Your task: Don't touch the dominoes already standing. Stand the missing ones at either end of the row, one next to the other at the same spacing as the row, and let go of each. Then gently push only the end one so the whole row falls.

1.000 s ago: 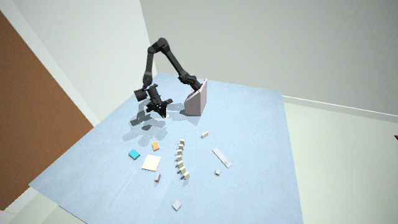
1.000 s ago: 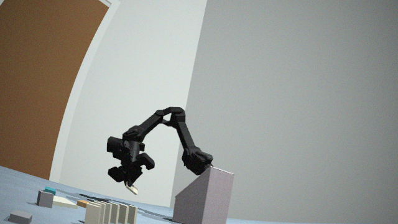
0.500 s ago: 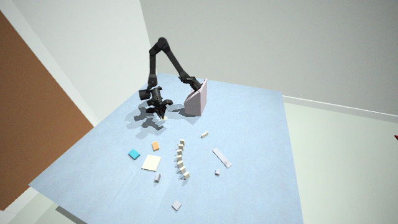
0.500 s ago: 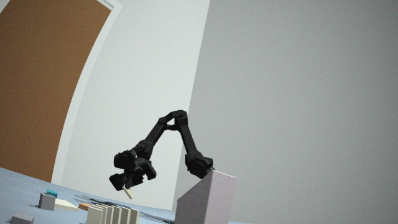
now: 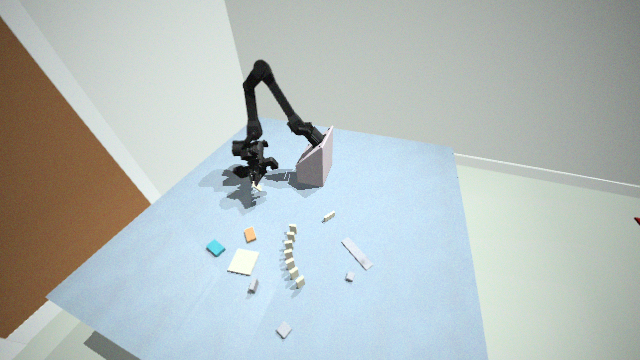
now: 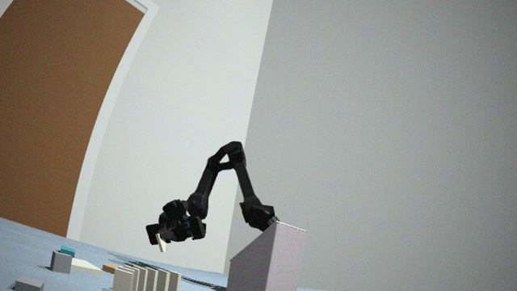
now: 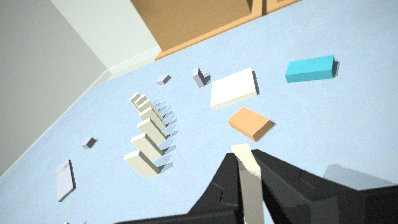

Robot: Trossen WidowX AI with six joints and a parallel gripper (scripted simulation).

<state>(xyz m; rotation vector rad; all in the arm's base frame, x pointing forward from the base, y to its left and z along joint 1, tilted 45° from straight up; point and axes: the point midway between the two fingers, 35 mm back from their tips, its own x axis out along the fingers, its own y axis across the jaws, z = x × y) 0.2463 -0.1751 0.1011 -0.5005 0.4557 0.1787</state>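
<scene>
Right now my gripper tip is 150 mm short of the orange block, 40 mm to the right of it and 110 mm above it. From my gripper tip the other things lie so: teal block 230 mm ahead, 50 mm to the right, 110 mm below; then cream plate 250 mm ahead, 70 mm to the left, 110 mm below; then grey strip 100 mm ahead, 440 mm to the left, 120 mm below.
</scene>
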